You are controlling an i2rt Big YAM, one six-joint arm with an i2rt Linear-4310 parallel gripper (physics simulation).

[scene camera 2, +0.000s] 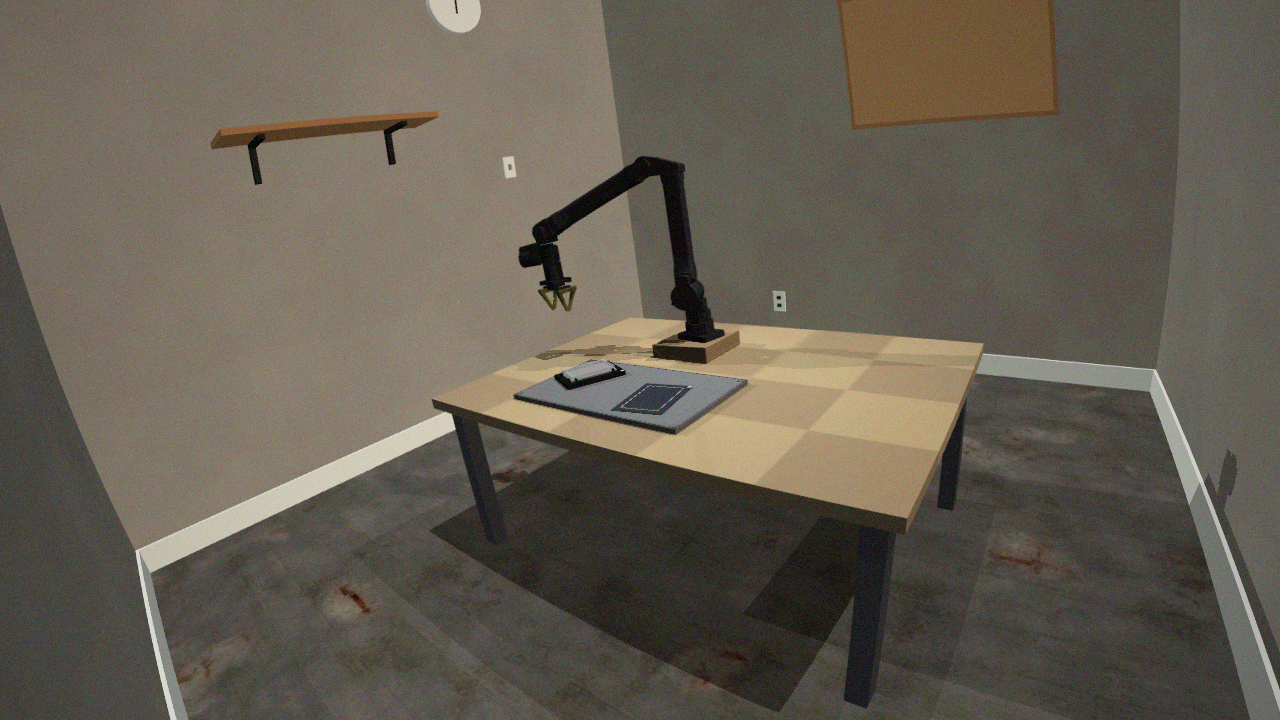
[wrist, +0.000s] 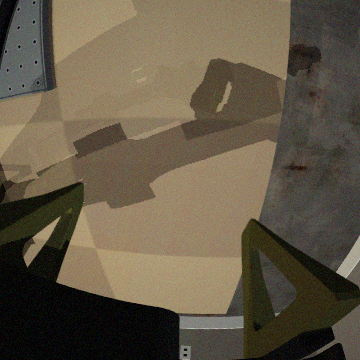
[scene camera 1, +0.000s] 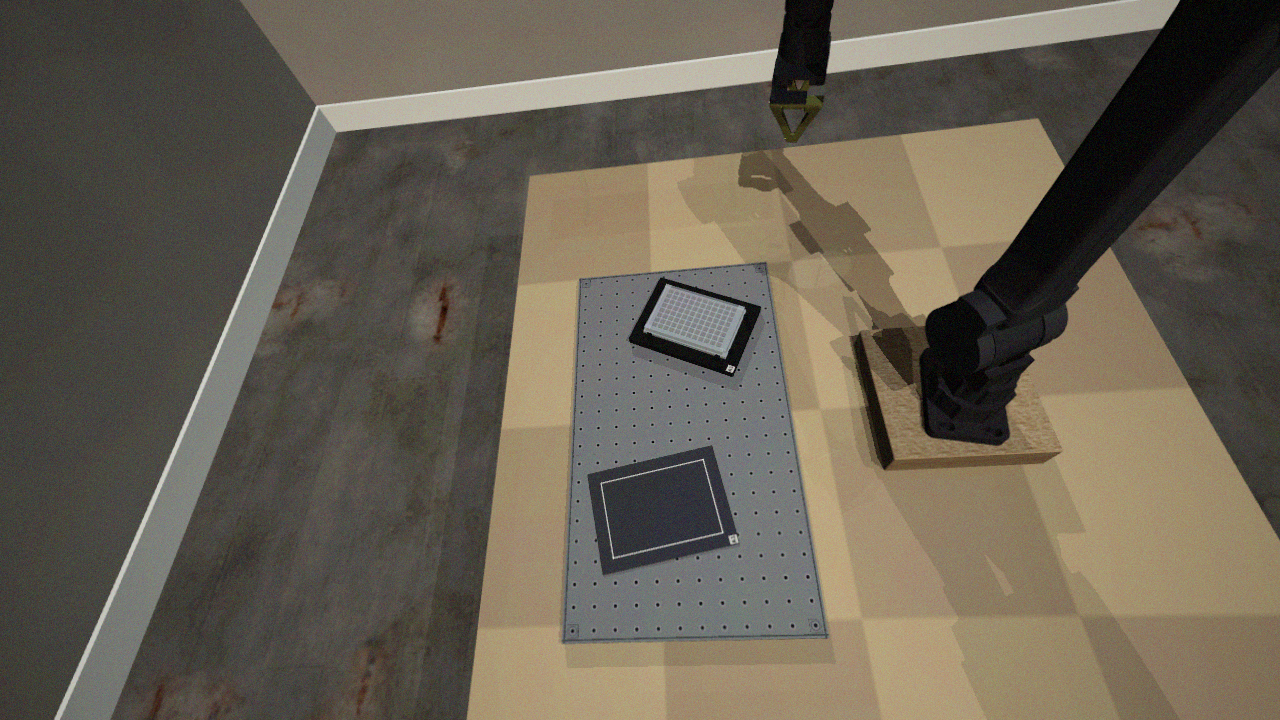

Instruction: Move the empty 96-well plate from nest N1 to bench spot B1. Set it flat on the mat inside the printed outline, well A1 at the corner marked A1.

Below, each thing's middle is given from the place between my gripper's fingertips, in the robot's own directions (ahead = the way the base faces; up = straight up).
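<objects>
Well plate (scene camera 1: 697, 321): my gripper 11 cm short of it, 11 cm above, 29 cm to the right of it.
</objects>
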